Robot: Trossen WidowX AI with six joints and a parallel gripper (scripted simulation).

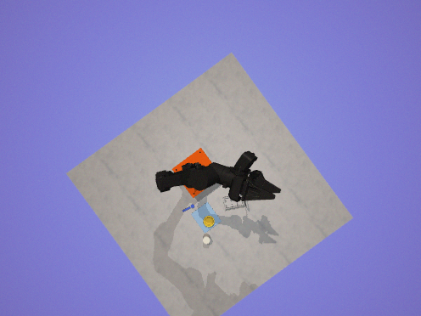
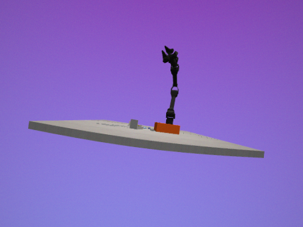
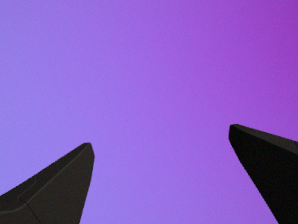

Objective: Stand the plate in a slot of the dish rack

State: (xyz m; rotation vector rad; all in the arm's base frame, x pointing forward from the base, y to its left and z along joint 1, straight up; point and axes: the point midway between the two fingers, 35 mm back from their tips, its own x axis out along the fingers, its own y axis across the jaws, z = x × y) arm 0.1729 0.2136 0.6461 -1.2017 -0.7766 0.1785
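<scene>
My gripper tip is 120 mm short of the yellow plate, 330 mm to the left of it and 730 mm above it. Also, from my gripper tip: light blue mat (100 mm ahead, 330 mm to the right, 740 mm below); then blue utensil (20 mm behind, 380 mm to the right, 740 mm below); then grey dish rack (130 mm ahead, 130 mm to the right, 720 mm below).
</scene>
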